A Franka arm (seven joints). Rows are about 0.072 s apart.
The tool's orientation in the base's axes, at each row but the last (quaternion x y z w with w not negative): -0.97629, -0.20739, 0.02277, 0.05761; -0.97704, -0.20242, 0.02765, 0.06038; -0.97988, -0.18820, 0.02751, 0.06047; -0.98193, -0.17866, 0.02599, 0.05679
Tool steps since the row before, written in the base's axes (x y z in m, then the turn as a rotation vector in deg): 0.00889, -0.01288, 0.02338, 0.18, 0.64, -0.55; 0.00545, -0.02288, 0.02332, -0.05, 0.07, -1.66; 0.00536, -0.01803, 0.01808, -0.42, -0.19, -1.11; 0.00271, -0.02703, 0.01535, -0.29, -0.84, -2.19
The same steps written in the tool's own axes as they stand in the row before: 0.00239, 0.01241, -0.02514, 0.44, -0.44, 0.60; -0.00482, 0.01996, -0.02599, 0.03, 0.13, 1.66; -0.00230, 0.01625, -0.02028, -0.43, 0.16, 1.11; -0.00750, 0.02422, -0.01819, -0.50, 0.94, 2.11
